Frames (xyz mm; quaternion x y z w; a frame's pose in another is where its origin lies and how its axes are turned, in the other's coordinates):
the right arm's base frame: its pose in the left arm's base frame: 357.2 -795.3 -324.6 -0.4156 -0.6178 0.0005 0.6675
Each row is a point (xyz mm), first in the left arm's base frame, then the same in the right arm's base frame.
Working: the left arm's base frame: its pose in the right arm's base frame: 592.0 157.1 700.2 0.4156 0.6178 -0.0005 0.6675

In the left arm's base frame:
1: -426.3 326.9 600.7
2: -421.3 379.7 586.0
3: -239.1 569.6 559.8
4: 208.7 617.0 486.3
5: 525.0 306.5 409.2
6: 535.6 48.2 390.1
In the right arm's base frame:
1: 1154.5 -181.3 1167.8
2: 1170.7 -136.0 1194.5
3: 1289.8 96.3 1152.3
4: 1359.6 397.8 817.0
5: 1211.2 399.6 392.3
6: 1065.1 246.6 242.5

